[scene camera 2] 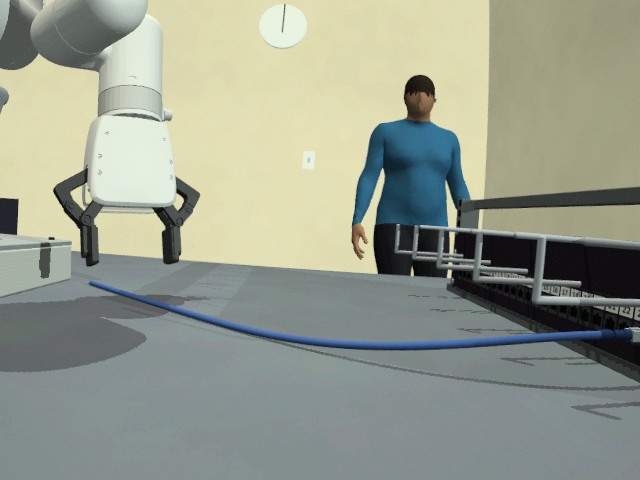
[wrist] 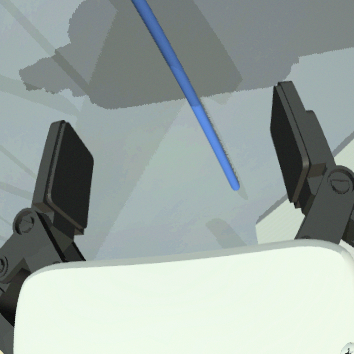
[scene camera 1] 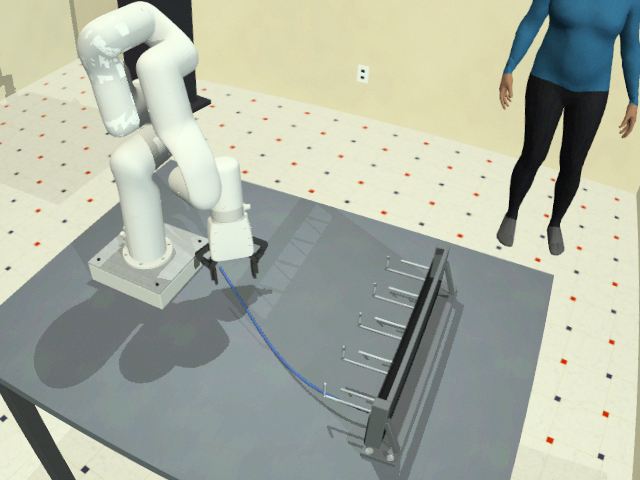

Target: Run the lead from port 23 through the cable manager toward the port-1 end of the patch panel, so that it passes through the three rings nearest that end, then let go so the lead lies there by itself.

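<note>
The blue lead [scene camera 1: 294, 370] [scene camera 2: 382, 345] [wrist: 200, 112] runs from its plug at the near end of the patch panel [scene camera 1: 410, 338] across the table in a shallow curve. Its free end points toward the robot base. My gripper [scene camera 1: 235, 279] [scene camera 2: 131, 262] [wrist: 172, 120] is open and empty above the table near that free end; in the wrist view the end lies between the spread fingers' lines, lower down and untouched. The cable manager's nearest ring [scene camera 1: 324, 390] [scene camera 2: 538, 268] shows above the lead in scene camera 2. The other rings stand in a row toward the far, port-1 end.
The robot base [scene camera 1: 126, 273] [scene camera 2: 36, 263] stands just beside the gripper and the free end. The panel's grey top bar [scene camera 1: 417, 330] [scene camera 2: 547, 197] and feet stand along the right side. A person [scene camera 1: 573, 56] [scene camera 2: 416, 165] stands beyond the table.
</note>
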